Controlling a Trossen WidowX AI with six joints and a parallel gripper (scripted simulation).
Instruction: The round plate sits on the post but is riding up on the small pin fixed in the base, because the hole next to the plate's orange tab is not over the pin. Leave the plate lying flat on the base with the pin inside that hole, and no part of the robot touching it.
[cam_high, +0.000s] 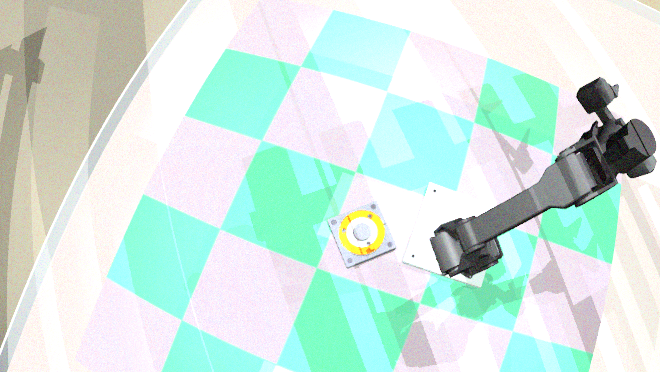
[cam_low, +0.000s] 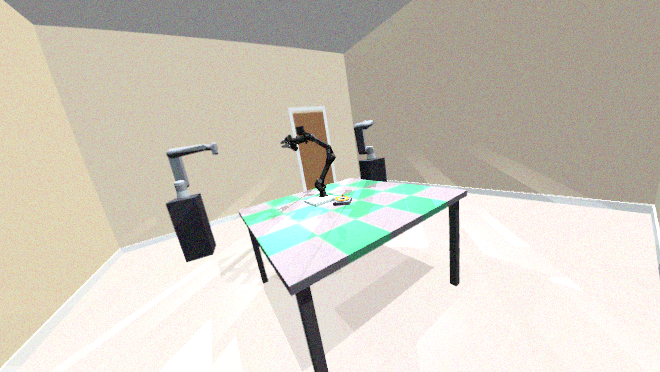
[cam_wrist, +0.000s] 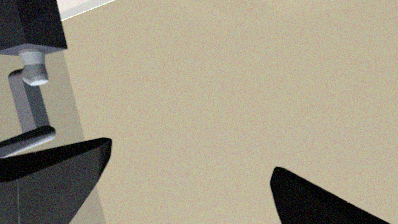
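Now: the grey square base 370 mm ahead of my gripper tip, 310 mm to the left of it and 480 mm below it.
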